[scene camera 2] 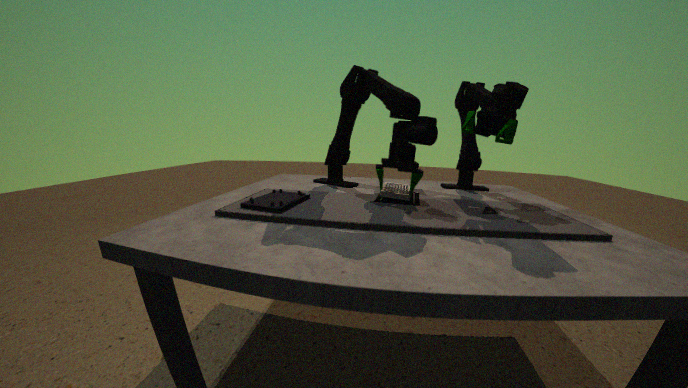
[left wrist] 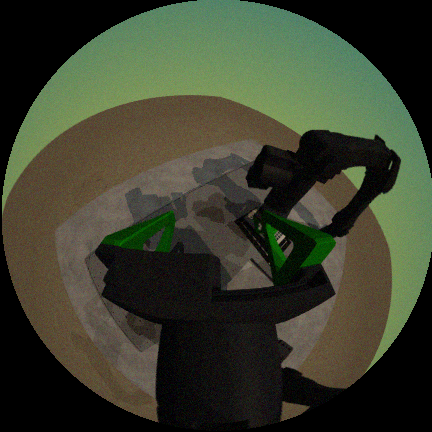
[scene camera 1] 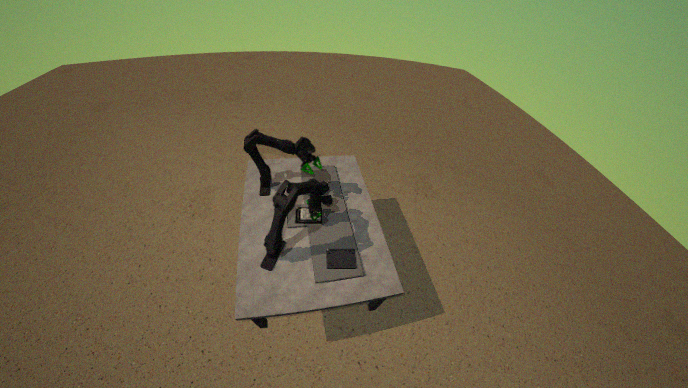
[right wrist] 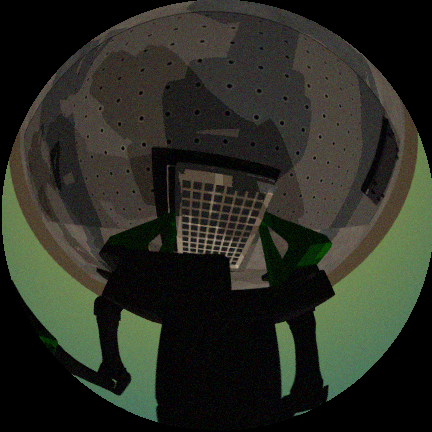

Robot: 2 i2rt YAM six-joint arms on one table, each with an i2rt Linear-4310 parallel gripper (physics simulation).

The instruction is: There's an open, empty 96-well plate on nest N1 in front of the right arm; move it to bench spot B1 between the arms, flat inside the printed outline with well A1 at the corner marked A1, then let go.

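The pale 96-well plate is between the green fingers of my right gripper, which is shut on its sides. The plate sits low at the dark rectangular B1 spot between the arms; dark border shows along its far and left sides in the right wrist view. I cannot tell whether it rests on the spot. The black nest N1 is bare. My left gripper is open, empty and raised well above the table.
A grey perforated board lies along the grey table and carries the nest and the spot. Small pegs stand on the nest's top. Both arm bases stand at the table's far side in scene camera 2.
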